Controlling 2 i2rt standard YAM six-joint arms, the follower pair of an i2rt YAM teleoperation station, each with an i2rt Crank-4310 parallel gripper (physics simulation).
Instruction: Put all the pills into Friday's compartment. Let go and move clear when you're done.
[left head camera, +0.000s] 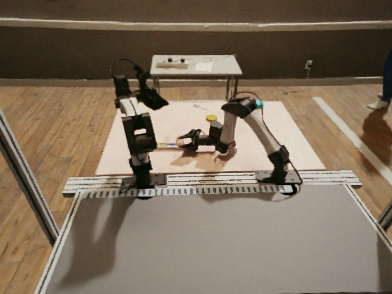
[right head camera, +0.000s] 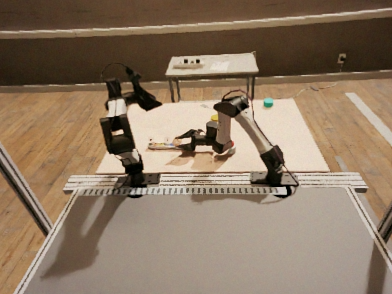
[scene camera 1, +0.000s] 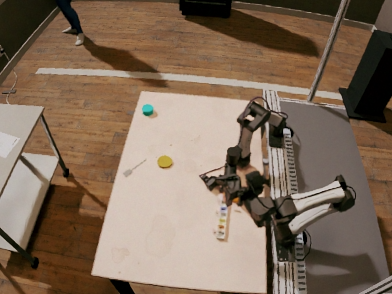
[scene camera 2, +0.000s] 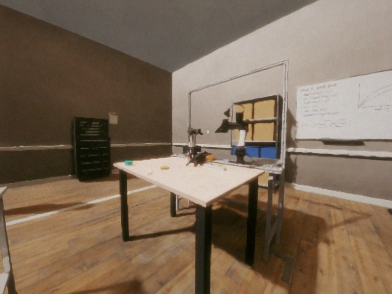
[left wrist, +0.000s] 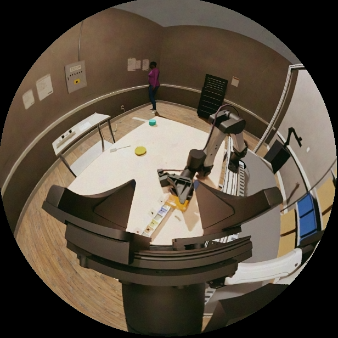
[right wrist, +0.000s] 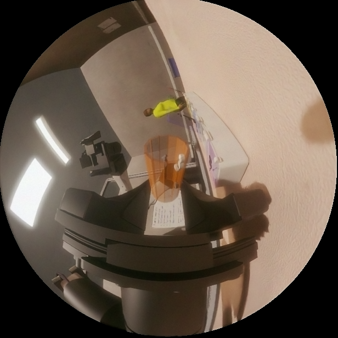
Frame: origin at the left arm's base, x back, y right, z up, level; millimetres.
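Seen in the pictures: left gripper, fingertip midpoint: (left head camera: 164, 100) (right head camera: 159, 100) (scene camera 1: 234, 181) (scene camera 2: 215, 132); right gripper, fingertip midpoint: (left head camera: 178, 142) (right head camera: 175, 142) (scene camera 2: 212, 156); left arm's base at its link origin: (left head camera: 144, 182) (right head camera: 138, 181) (scene camera 1: 282, 239) (scene camera 2: 239, 163); right arm's base at its link origin: (left head camera: 278, 178) (right head camera: 273, 179) (scene camera 1: 274, 133).
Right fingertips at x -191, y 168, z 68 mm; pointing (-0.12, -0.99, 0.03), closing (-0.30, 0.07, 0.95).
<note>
Offsets run from my right fingertips to a thing's top centre.
A white pill organizer {dx -72, dy -53, dz -30 mm} (left head camera: 165, 146) (right head camera: 157, 146) (scene camera 1: 221, 225) (left wrist: 152, 220) (right wrist: 231, 142) with coloured compartments lies on the table, several lids raised. I cannot tell which compartment is Friday's. My right gripper (left head camera: 182, 141) (right head camera: 180, 141) (right wrist: 165, 180) is shut on a translucent orange cup (left wrist: 179, 202) (right wrist: 161, 172), tipped over beside and slightly above the organizer's near end. White pills (right wrist: 179, 161) show inside the cup, on the side toward the organizer. My left gripper (left head camera: 163, 103) (right head camera: 156, 105) is open and empty, high above the table.
A yellow disc {dx -328, dy +234, dz -68 mm} (left head camera: 211, 118) (scene camera 1: 165, 161) (left wrist: 140, 150), a grey spatula {dx -467, dy +199, dz -78 mm} (scene camera 1: 131, 171) (left wrist: 120, 148) and a teal round object {dx -445, dy +577, dz -46 mm} (right head camera: 268, 102) (scene camera 1: 147, 110) (left wrist: 152, 122) lie farther out on the table. A small red and white object {dx +8, dy +285, dz -16 mm} (right head camera: 231, 149) stands by the right arm.
</note>
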